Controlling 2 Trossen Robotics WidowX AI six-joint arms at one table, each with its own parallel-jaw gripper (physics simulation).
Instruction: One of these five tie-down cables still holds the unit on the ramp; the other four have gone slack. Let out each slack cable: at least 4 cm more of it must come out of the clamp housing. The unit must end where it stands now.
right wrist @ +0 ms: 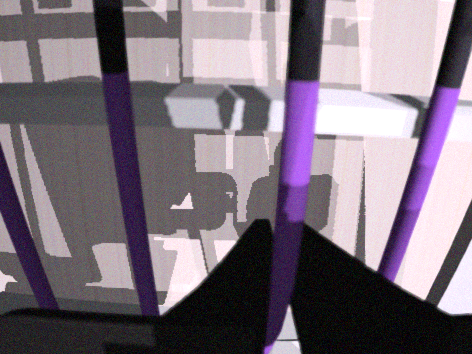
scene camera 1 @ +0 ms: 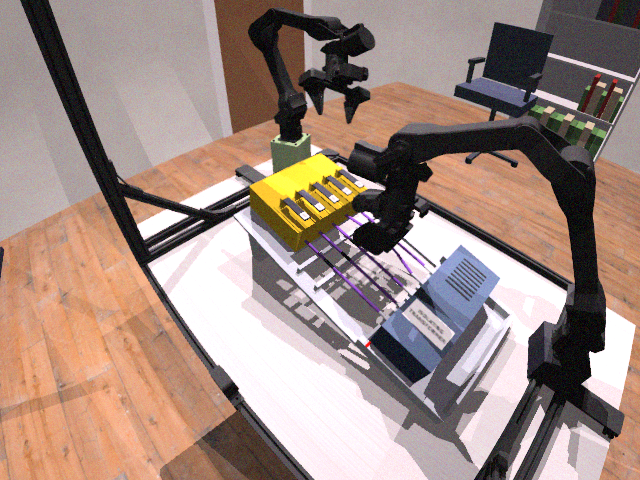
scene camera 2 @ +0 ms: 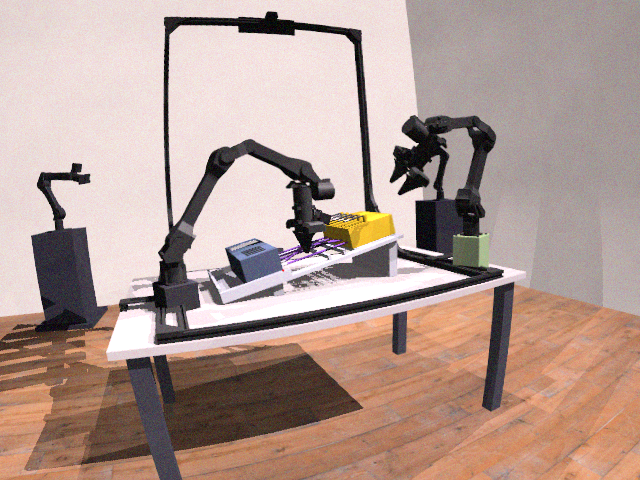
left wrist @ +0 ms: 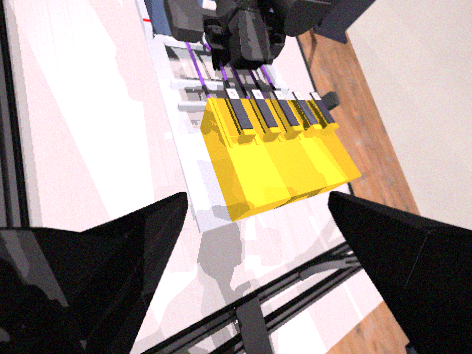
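The yellow clamp housing sits at the ramp's high end, with dark levers along its front. Purple cables with black sections run from it toward the blue unit, which rests low on the white ramp beside a red mark. My right gripper is shut on one purple cable between housing and unit; other cables pass on both sides. Which of the five it holds is unclear. My left gripper is open and empty, high behind the housing.
White crossbars span the ramp under the cables. A black frame stands around the table. My right arm reaches over the unit's end of the ramp, and its wrist hides part of the cables in scene camera 1. The left arm stands on a green block.
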